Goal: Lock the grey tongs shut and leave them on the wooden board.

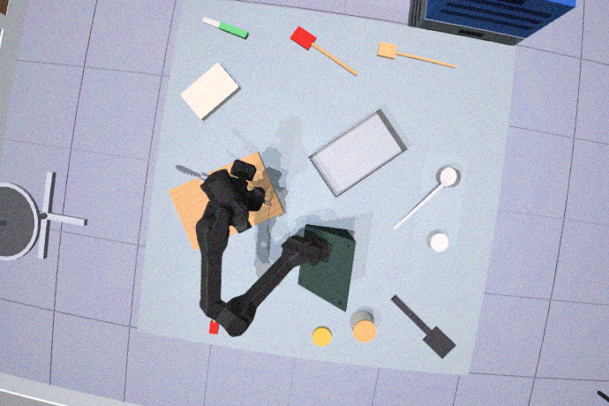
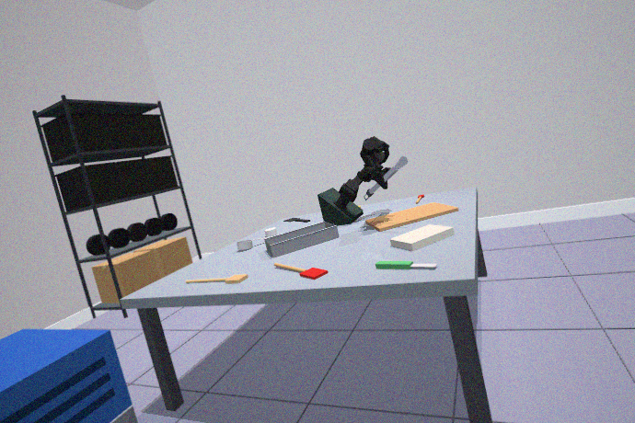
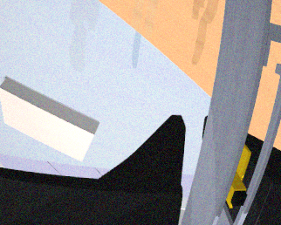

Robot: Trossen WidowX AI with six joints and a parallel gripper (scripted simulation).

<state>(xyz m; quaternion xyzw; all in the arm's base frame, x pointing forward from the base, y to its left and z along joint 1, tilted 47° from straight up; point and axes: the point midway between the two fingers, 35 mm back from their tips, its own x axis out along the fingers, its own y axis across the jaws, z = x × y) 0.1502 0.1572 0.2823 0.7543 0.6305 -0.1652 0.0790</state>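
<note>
The yellow piece lies 3 cm above my gripper tip, 2 cm to the right of it and 2 cm behind it. Also, from my gripper tip: roasting tin: 37 cm to the right, 20 cm ahead, 13 cm below; then white block: 29 cm ahead, 20 cm to the left, 15 cm below; then wooden board: 15 cm below, 9 cm behind, 5 cm to the left.
</note>
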